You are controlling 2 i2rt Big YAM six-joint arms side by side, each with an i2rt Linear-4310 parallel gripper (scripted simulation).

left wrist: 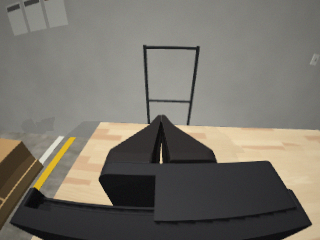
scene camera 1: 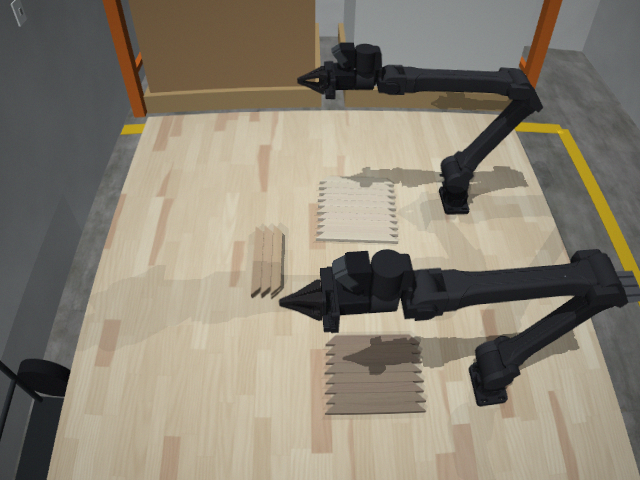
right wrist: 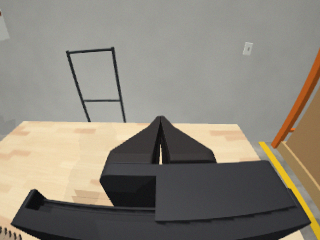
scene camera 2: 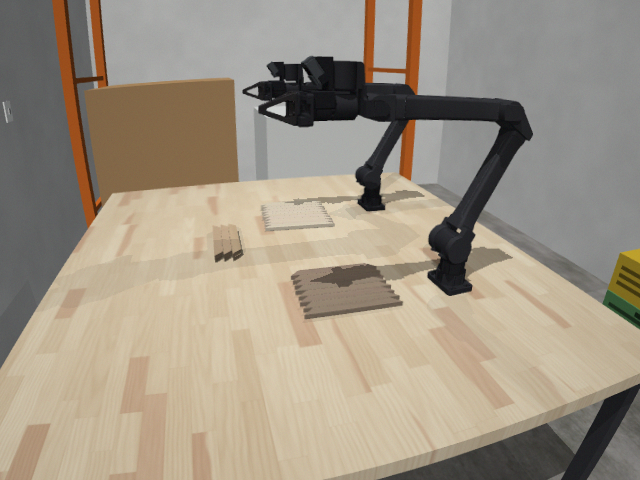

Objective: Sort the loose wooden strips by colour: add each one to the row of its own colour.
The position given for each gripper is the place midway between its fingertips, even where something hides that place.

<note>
In view: the left gripper (scene camera 1: pixel 279 302), the right gripper (scene camera 1: pixel 297 80) and a dark brown strip (scene camera 1: pixel 400 338).
The left gripper is seen too in the left wrist view (left wrist: pixel 161 120) and in scene camera 2 (scene camera 2: pixel 258 109). The right gripper is seen too in the right wrist view (right wrist: pixel 160 121). The left wrist view does not show the dark brown strip: it is out of frame.
</note>
